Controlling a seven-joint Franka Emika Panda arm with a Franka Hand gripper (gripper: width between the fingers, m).
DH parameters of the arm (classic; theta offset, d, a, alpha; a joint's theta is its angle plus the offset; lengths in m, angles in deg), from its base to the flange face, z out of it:
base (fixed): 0 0 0 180
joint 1: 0 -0.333 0 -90
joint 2: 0 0 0 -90
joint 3: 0 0.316 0.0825 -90
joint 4: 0 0 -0.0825 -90
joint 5: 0 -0.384 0 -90
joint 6: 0 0 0.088 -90
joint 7: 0 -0.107 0 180
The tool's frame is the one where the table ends.
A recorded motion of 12 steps. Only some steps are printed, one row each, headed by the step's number.
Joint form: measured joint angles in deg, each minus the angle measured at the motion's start. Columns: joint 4, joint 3, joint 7, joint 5, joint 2, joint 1, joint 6.
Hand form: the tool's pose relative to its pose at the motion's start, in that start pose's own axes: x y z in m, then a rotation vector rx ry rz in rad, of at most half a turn. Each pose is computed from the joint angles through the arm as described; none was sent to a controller.
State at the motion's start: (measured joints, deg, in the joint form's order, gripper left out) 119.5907 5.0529 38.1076 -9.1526 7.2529 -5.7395 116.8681
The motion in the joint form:
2: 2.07 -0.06 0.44 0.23 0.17 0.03 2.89
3: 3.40 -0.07 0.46 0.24 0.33 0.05 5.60
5: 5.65 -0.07 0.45 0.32 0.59 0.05 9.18
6: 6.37 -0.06 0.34 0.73 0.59 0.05 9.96
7: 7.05 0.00 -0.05 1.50 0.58 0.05 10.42
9: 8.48 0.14 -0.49 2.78 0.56 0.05 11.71
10: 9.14 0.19 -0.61 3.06 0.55 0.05 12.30
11: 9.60 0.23 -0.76 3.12 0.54 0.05 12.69
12: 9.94 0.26 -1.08 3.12 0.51 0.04 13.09
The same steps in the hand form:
2: -0.0042 0.0014 0.0105 -0.0160 0.0102 -0.0034
3: -0.0058 0.0028 0.0154 -0.0345 0.0302 -0.0007
5: -0.0099 0.0033 0.0252 -0.0556 0.0495 0.0031
6: -0.0118 0.0032 0.0297 -0.0617 0.0461 0.0024
7: -0.0140 0.0027 0.0345 -0.0685 0.0356 0.0018
9: -0.0179 0.0014 0.0440 -0.0822 0.0212 -0.0035
10: -0.0198 0.0007 0.0484 -0.0850 0.0173 -0.0041
11: -0.0210 0.0001 0.0515 -0.0852 0.0155 -0.0021
12: -0.0218 -0.0003 0.0538 -0.0857 0.0159 0.0033

